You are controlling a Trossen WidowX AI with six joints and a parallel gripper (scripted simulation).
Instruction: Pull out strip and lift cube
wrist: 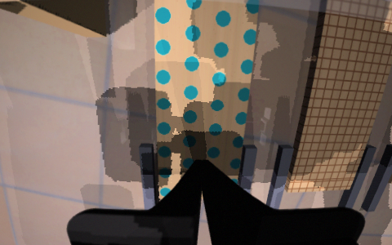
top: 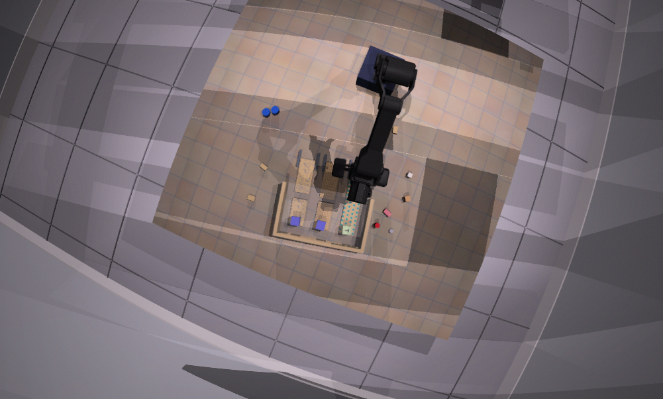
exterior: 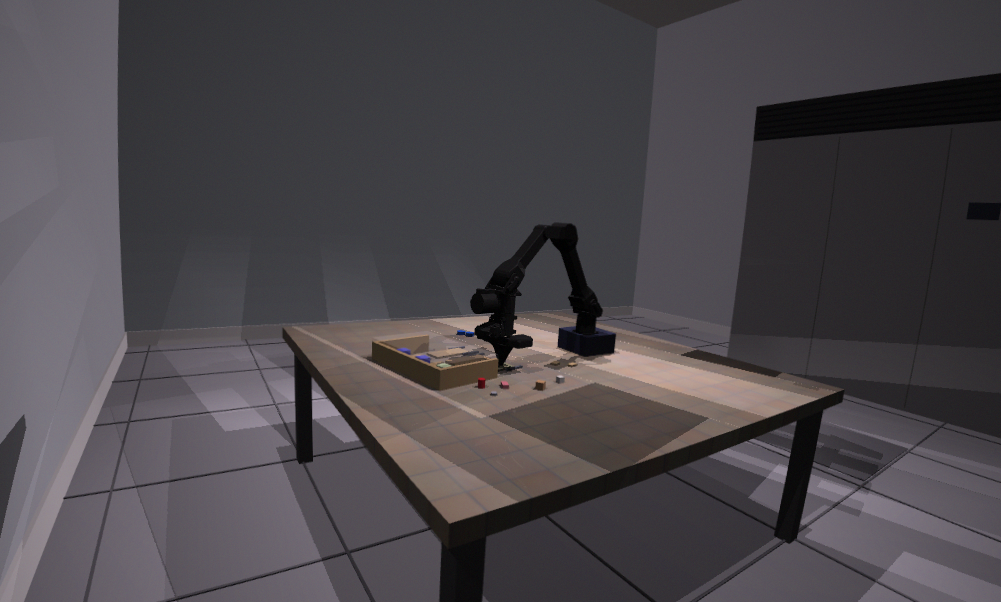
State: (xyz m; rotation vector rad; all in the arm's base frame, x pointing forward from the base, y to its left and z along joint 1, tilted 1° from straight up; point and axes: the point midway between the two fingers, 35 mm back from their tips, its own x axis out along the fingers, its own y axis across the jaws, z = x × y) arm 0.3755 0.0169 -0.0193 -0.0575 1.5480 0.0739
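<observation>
My gripper tip is now 90 mm short of the strip and 10 mm to the right of it. From my gripper tip the other things lie so: pink block 100 mm ahead, 140 mm to the left; red disc 160 mm ahead, 120 mm to the left, 10 mm above; white cube 60 mm behind, 190 mm to the left.
</observation>
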